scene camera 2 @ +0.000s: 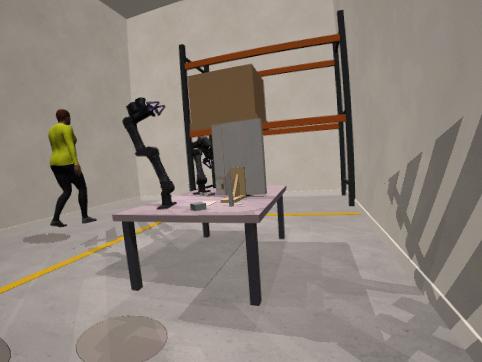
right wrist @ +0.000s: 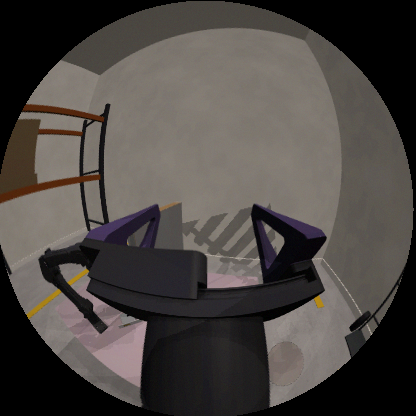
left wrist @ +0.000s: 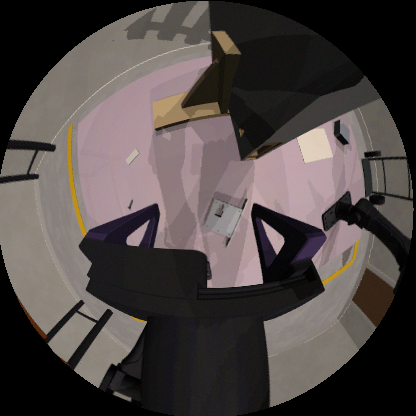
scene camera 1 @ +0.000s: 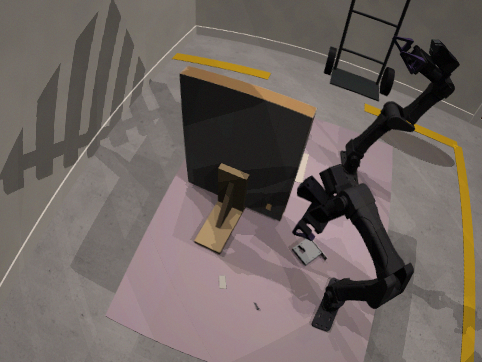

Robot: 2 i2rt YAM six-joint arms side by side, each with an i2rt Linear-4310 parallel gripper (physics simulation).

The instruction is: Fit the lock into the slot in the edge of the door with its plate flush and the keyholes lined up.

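Pixels of known places: left gripper, fingertip midpoint: [left wrist: 204, 208] [scene camera 1: 301, 222]; right gripper, fingertip midpoint: [scene camera 2: 162, 104] [right wrist: 205, 208] [scene camera 1: 396, 44]; left arm's base, link origin: [scene camera 2: 202, 192] [right wrist: 94, 319] [scene camera 1: 329, 304]; right arm's base, link origin: [scene camera 2: 167, 206] [left wrist: 337, 209] [scene camera 1: 349, 170].
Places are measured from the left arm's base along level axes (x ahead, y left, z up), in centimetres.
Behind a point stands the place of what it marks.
Observation:
The lock [scene camera 1: 311, 253] {x 14.3, y -15.0, z 2.0 cm} [left wrist: 227, 220] {x 15.5, y -16.7, z 2.0 cm}, a flat grey case with a dark slot-like mark and a dark strip along one edge, lies on the table beside the door. The dark door [scene camera 1: 240, 140] {x 48.1, y -21.6, z 35.8 cm} [scene camera 2: 242, 150] {x 53.5, y -25.9, z 33.2 cm} [left wrist: 300, 60] [right wrist: 172, 227] {x 57.3, y -25.8, z 42.3 cm} stands upright. A cut-out [left wrist: 265, 151] {x 30.2, y -25.8, z 9.4 cm} shows in its edge, and a small hole [scene camera 1: 268, 206] {x 35.8, y -23.0, z 6.6 cm} shows in its face. My left gripper [scene camera 1: 302, 231] {x 22.8, y -13.2, z 22.0 cm} [left wrist: 204, 208] {x 22.8, y -13.2, z 22.0 cm} is open and empty above the lock, which shows between the fingertips in the left wrist view. My right gripper [scene camera 1: 400, 48] {x 13.8, y -59.3, z 66.6 cm} [scene camera 2: 157, 107] {x 13.8, y -59.3, z 66.6 cm} [right wrist: 205, 208] {x 13.8, y -59.3, z 66.6 cm} is open and empty, raised high away from the door.
A wooden bracket [scene camera 1: 212, 237] {x 48.5, y -4.9, z 1.8 cm} [left wrist: 170, 112] {x 47.2, y -6.1, z 1.8 cm} stands against the door. On the table [scene camera 1: 165, 300] {x 51.5, y 24.0, z 0.0 cm} lie a small pale piece [scene camera 1: 222, 282] {x 37.8, y 8.2, z 0.2 cm} [left wrist: 132, 156] {x 37.6, y 7.7, z 0.2 cm}, a small dark piece [scene camera 1: 256, 306] {x 23.7, y 11.1, z 0.6 cm}, a cream sheet [left wrist: 315, 145] {x 34.5, y -50.2, z 0.1 cm} and a grey block [scene camera 2: 198, 206] {x 43.7, y -71.3, z 2.3 cm} [left wrist: 341, 132] {x 40.2, y -65.0, z 3.6 cm}.

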